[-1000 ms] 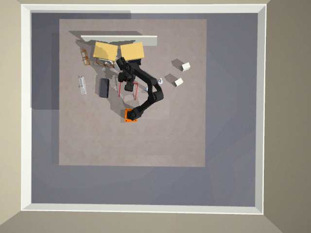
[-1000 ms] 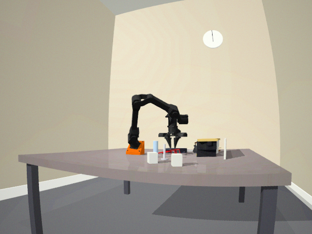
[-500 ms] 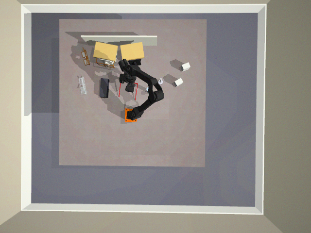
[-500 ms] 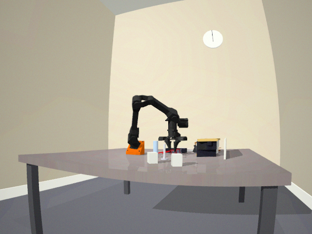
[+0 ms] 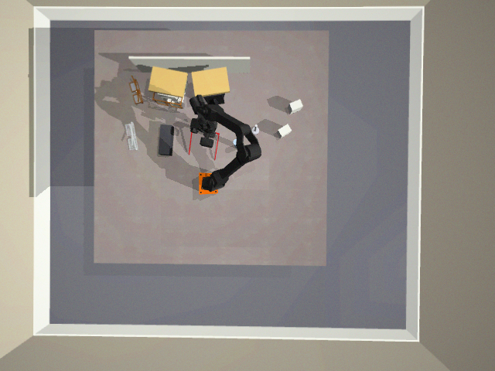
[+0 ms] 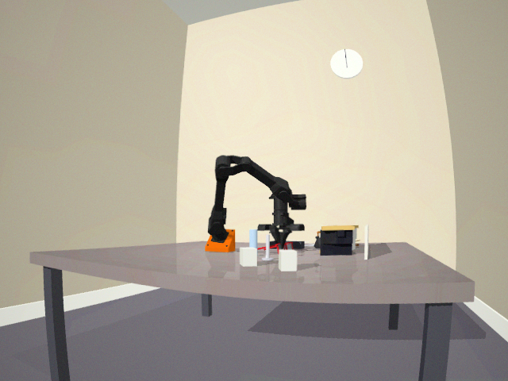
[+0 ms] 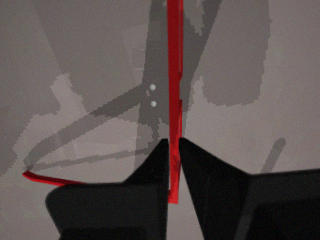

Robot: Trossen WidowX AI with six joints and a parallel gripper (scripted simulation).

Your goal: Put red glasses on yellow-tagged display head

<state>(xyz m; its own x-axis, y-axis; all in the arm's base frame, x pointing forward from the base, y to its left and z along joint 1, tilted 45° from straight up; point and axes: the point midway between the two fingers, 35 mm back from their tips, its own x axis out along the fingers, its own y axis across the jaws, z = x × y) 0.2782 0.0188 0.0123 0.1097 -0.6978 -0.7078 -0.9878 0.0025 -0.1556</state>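
The pale blue cylinder is 6 cm behind my gripper tip, 14 cm to the right of it and 3 cm above it. Also, from my gripper tip: dark case: 6 cm behind, 25 cm to the left; then dark display head: 20 cm ahead, 1 cm to the left, 4 cm above; then thin grey peg: 4 cm ahead, 23 cm to the right, 1 cm above.
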